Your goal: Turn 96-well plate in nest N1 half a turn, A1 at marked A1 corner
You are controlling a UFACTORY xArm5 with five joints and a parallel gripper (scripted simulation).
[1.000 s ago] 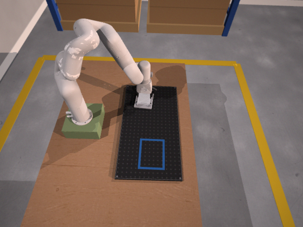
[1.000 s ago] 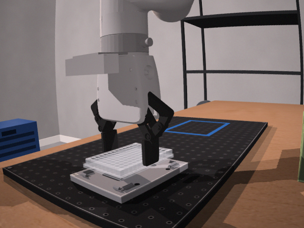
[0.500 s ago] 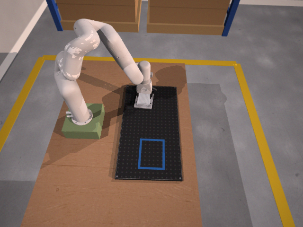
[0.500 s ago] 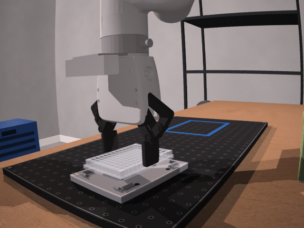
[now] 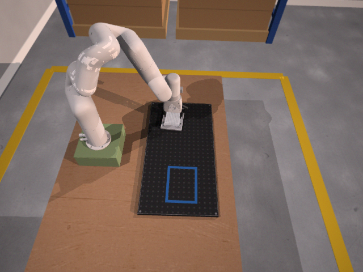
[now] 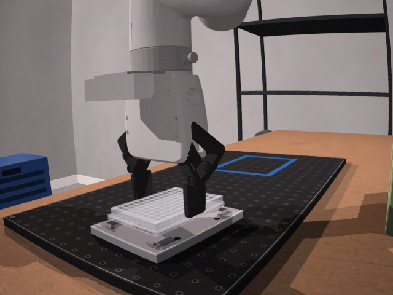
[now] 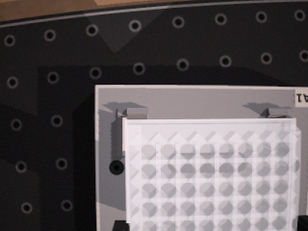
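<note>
Right now my hand is 1 cm above the 96-well plate. From my hand the other things lie so: grey plate nest: 3 cm below; then A1 label: 7 cm to the left, 6 cm ahead, 3 cm below.
</note>
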